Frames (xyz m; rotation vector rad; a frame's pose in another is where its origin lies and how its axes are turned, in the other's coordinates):
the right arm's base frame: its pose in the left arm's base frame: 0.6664 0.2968 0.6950 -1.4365 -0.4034 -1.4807
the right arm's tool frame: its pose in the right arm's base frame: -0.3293 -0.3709 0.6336 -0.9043 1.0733 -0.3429
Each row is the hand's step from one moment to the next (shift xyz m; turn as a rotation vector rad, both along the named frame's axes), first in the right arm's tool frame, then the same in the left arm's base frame.
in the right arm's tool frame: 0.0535 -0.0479 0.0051 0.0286 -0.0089 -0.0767
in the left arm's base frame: -0.0387 0.0165 0.0584 -0.0715 0.0291 -0.0287
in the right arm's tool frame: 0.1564 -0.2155 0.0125 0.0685 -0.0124 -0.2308
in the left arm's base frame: -0.1162 0.1111 0.2126 -0.2014 0.0824 -0.1038
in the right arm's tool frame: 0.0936 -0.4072 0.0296 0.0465 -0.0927 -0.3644
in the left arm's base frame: -0.0614 0.2849 0.3009 -0.2724 0.2137 -0.1539
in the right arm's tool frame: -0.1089 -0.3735 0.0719 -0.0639 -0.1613 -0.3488
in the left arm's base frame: 0.1214 0.3169 0.2034 -0.1795 0.3055 -0.1619
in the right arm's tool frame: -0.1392 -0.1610 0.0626 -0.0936 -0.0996 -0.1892
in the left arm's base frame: 0.1432 0.1585 0.0599 -0.0526 0.1983 -0.1114
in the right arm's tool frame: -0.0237 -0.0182 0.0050 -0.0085 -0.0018 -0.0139
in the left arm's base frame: 0.0209 0.0219 0.0013 -0.0025 0.0107 -0.0122
